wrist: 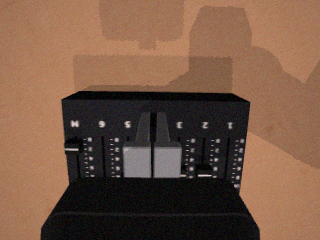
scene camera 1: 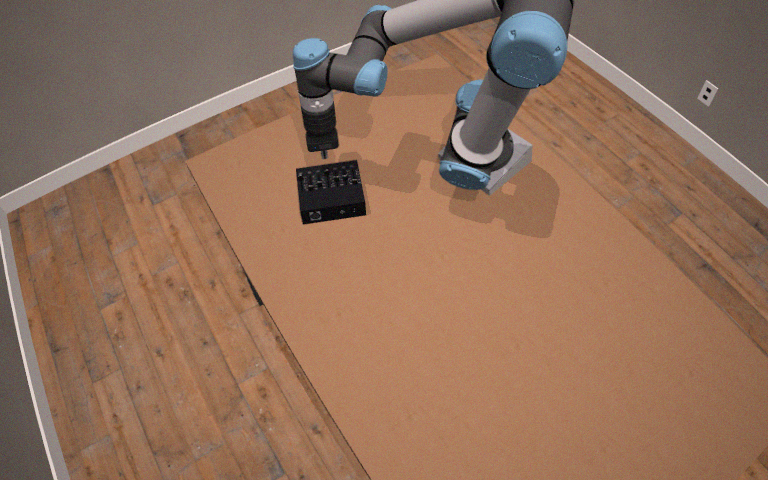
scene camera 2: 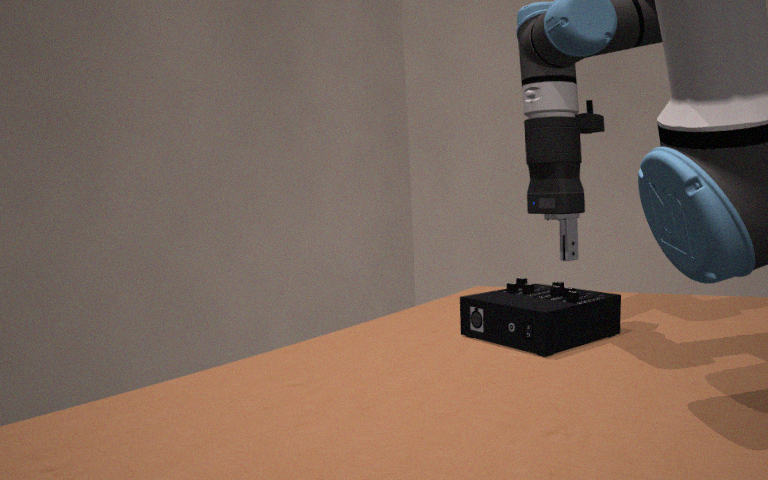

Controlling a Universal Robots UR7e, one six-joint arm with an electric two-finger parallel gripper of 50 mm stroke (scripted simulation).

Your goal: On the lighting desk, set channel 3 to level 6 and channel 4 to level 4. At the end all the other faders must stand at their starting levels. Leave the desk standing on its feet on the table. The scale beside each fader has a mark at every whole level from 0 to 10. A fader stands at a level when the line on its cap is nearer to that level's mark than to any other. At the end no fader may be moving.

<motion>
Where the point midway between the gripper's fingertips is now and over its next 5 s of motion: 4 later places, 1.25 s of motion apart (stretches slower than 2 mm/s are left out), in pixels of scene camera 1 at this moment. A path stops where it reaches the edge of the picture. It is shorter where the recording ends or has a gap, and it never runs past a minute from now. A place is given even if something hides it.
The gripper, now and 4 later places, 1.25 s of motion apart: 324,156; 325,161; 326,165; 326,168; 327,172
</motion>
